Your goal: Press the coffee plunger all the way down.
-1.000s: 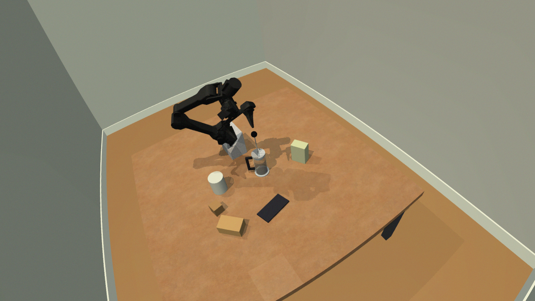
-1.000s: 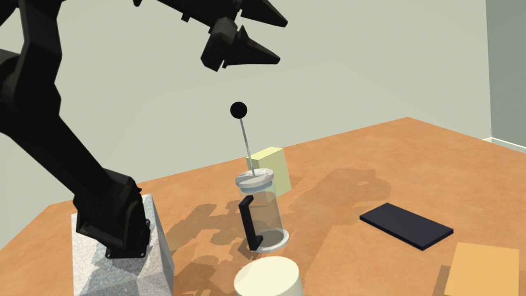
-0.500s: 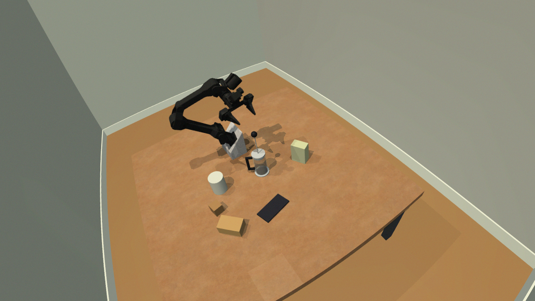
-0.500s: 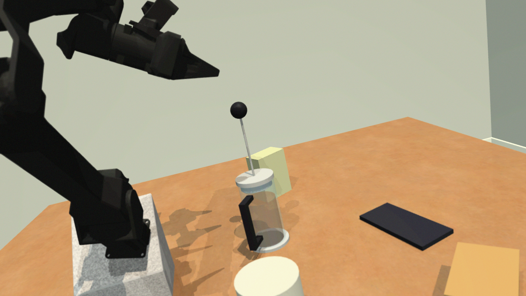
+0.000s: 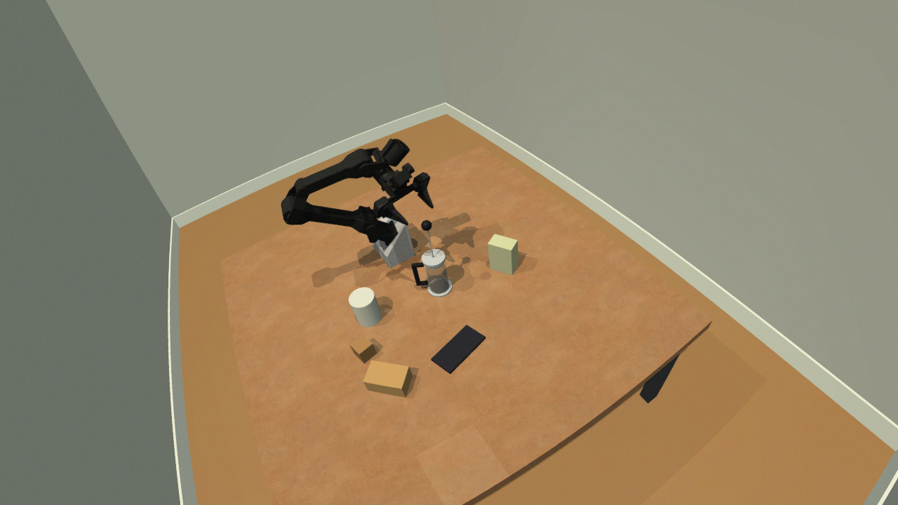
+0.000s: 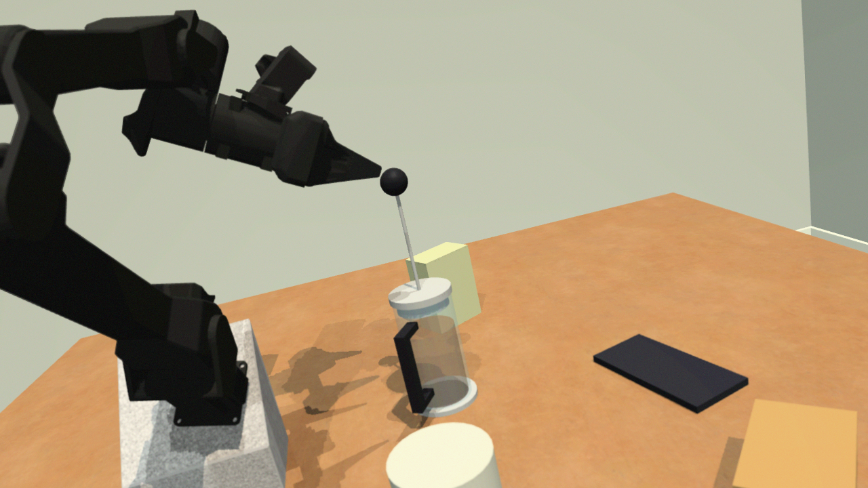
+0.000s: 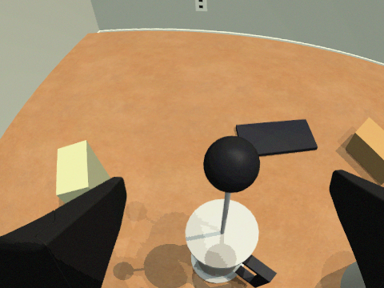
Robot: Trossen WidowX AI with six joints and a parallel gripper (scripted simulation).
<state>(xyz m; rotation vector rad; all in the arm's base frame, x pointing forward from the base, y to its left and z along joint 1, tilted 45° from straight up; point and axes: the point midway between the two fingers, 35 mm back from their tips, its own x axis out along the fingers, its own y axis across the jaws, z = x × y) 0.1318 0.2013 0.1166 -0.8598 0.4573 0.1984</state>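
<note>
The glass coffee press lies 150 mm below my gripper tip, 20 mm ahead of it and 10 mm to the right of it. Round my gripper tip: pale yellow box (230 mm to the left, 230 mm below, 40 mm ahead); small brown cube (280 mm to the right, 260 mm below, 160 mm ahead); tan box (290 mm ahead, 260 mm below, 240 mm to the right).
</note>
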